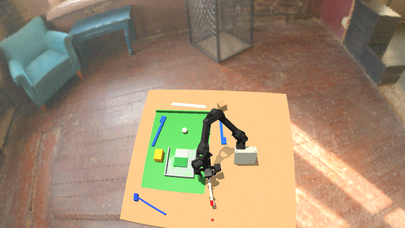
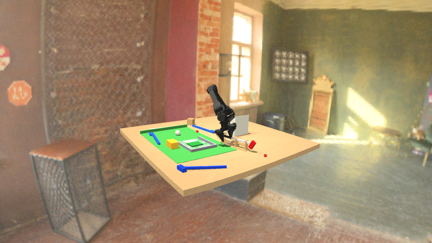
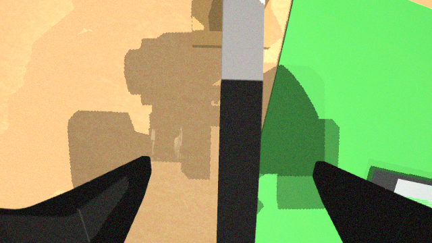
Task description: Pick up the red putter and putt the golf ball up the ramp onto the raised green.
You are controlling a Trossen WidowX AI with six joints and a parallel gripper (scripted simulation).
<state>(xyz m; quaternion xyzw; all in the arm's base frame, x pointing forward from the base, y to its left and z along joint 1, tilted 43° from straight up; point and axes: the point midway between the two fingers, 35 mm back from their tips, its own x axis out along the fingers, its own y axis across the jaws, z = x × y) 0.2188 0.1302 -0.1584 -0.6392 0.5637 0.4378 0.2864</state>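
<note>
Right now my gripper tip is 30 mm past the red putter, 110 mm to the right of it and 30 mm below it. Round my gripper tip: tan block (40 mm behind, 660 mm to the right); then white golf ball (230 mm ahead, 390 mm to the right, 10 mm below); then yellow block (390 mm ahead, 140 mm to the right).
</note>
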